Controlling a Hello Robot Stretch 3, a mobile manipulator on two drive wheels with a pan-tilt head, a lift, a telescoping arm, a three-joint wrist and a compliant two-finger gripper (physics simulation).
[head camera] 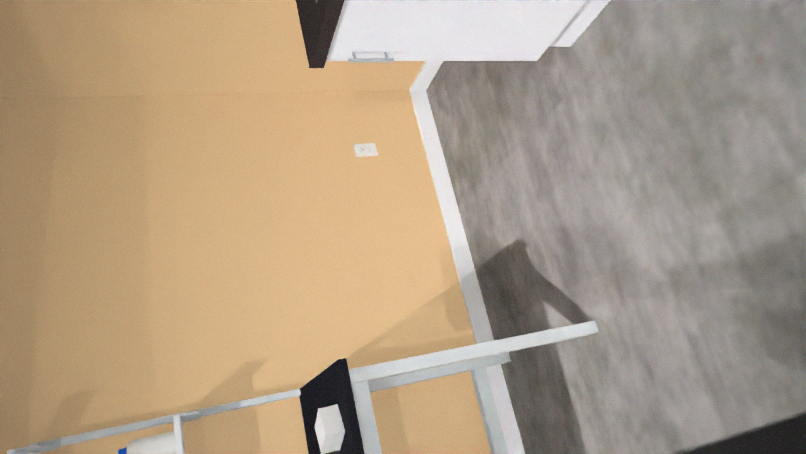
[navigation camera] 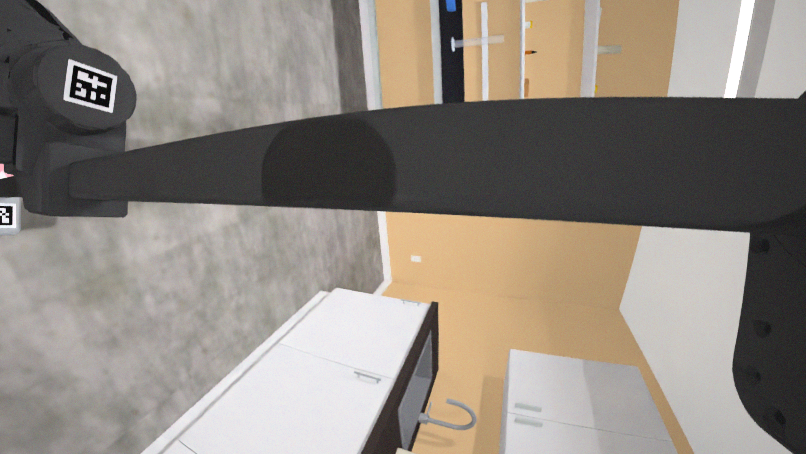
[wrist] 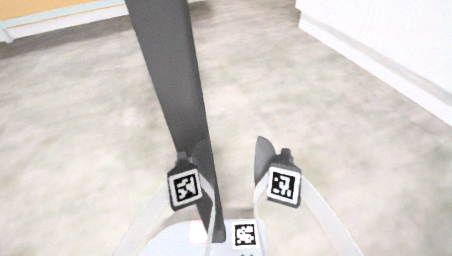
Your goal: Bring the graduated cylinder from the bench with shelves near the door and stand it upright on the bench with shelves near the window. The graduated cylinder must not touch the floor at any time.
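Places are measured from the robot's base along level axes (x ahead, y left, z up), in millimetres.
Pixels of known places: gripper, between the fingertips: (wrist: 233, 155).
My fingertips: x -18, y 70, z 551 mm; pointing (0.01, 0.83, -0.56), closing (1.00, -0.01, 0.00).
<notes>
Ahead of a thing's pixels: the offset from my fingertips to its top centre. Level surfaces: height alone.
A clear graduated cylinder (navigation camera: 479, 41) with a pale base stands upright on the black top of a bench with shelves @(dz +364 mm) (navigation camera: 452, 78) (head camera: 333, 386), at the top of the navigation view, which is turned on its side. The cylinder does not show in the head or wrist view. I cannot tell whether this bench is the one near the door or near the window. My gripper (wrist: 233, 155) is open and empty above the grey floor, apart from the cylinder. Its fingers do not show clearly in the navigation view.
A white box @(dx -556, dy +1690, dz +422 mm) (head camera: 328, 427) stands on the bench top, and a white bottle (head camera: 155, 443) on a shelf. White base cabinets (navigation camera: 298, 389) with a sink tap @(dx +1013, dy +1297, dz +680 mm) (navigation camera: 451, 424) stand by the corner. A dark robot bar (navigation camera: 507, 157) (wrist: 167, 70) hides part of the view. Another white unit (wrist: 400, 35) is at right.
</notes>
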